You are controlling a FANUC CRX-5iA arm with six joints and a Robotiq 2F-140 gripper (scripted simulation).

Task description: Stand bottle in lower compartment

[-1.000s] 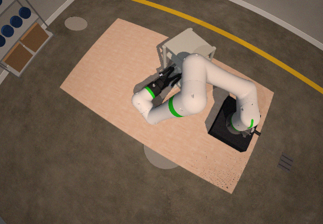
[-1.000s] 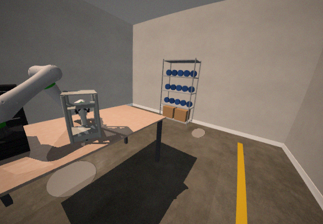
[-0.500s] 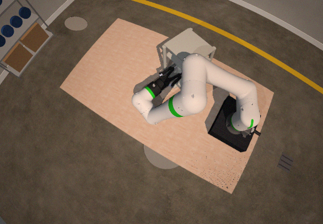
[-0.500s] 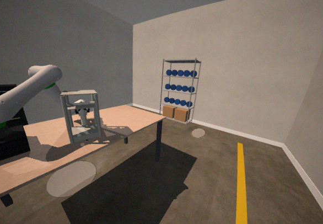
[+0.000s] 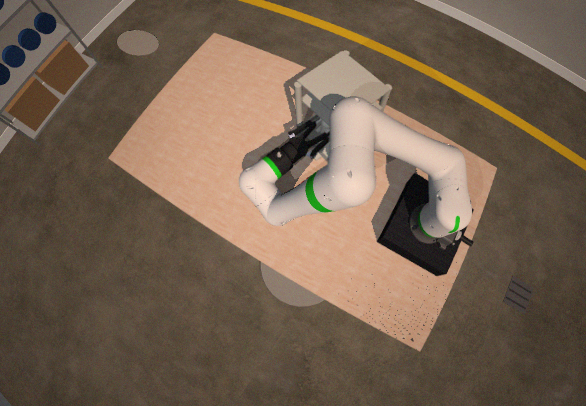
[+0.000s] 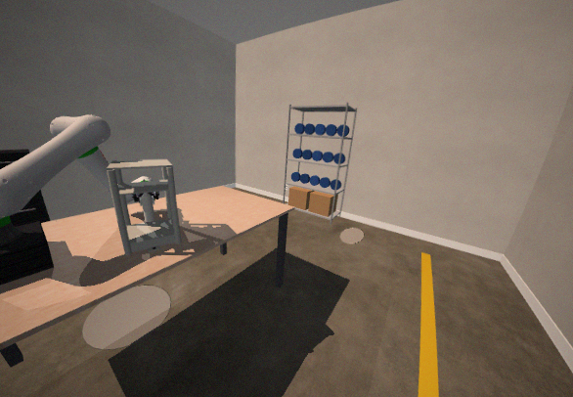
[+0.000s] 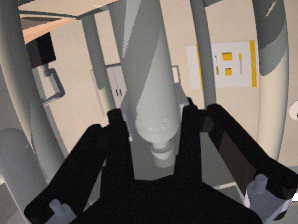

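My gripper is now 60 mm to the left of the grey shelving unit, 20 mm past it and 10 mm below it. Round my hand: pale bottle: 10 mm above.
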